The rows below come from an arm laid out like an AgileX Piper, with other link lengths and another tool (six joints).
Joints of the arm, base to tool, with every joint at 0 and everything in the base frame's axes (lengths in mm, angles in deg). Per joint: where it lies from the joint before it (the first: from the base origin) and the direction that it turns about. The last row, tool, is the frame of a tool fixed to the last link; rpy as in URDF.
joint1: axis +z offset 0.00 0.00 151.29
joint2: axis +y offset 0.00 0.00 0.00
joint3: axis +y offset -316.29 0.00 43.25
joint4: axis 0.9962 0 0.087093 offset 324.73 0.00 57.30
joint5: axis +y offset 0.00 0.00 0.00
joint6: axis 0.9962 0 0.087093 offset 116.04 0.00 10.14
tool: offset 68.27 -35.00 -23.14 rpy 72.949 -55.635 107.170
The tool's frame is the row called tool.
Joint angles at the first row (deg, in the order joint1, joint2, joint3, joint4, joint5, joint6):
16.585 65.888 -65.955 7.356 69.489 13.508
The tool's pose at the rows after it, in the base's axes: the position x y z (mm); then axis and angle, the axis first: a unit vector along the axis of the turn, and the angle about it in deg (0 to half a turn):
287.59, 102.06, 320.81, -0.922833, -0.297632, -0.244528, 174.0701
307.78, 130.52, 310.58, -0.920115, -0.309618, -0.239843, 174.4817
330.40, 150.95, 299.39, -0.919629, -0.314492, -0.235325, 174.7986
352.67, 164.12, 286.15, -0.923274, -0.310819, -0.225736, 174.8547
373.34, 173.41, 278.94, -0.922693, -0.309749, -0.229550, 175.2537
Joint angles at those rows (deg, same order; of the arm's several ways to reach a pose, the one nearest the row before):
22.396 71.487 -68.385 2.593 68.487 19.136
26.241 76.949 -71.346 0.840 66.469 21.835
27.843 82.407 -74.657 0.000 64.879 23.066
27.960 87.691 -78.011 0.000 64.076 23.710
27.960 91.578 -81.071 -0.533 62.871 23.984

